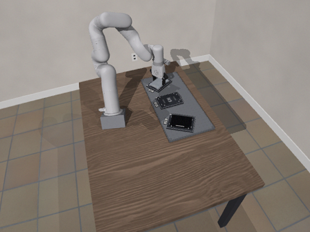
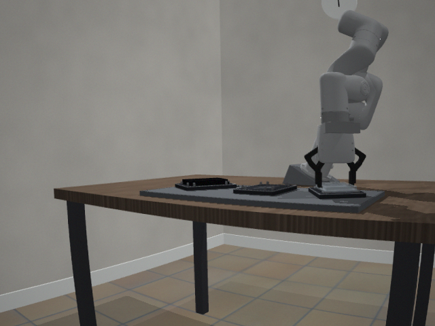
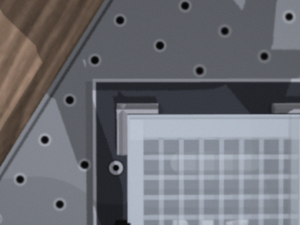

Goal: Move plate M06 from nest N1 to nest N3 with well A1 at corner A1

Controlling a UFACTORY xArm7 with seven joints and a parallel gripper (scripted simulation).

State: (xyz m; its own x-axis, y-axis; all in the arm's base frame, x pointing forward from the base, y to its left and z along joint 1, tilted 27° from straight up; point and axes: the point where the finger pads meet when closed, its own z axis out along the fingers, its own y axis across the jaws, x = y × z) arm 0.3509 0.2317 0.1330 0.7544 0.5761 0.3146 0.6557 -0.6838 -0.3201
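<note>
My gripper is now 20 mm above the nest N1. Round my hand: clear well plate: 10 mm below; then nest N3: 200 mm to the right, 40 mm ahead, 20 mm below; then grey perforated deck: 200 mm to the right, 60 mm ahead, 40 mm below.
</note>
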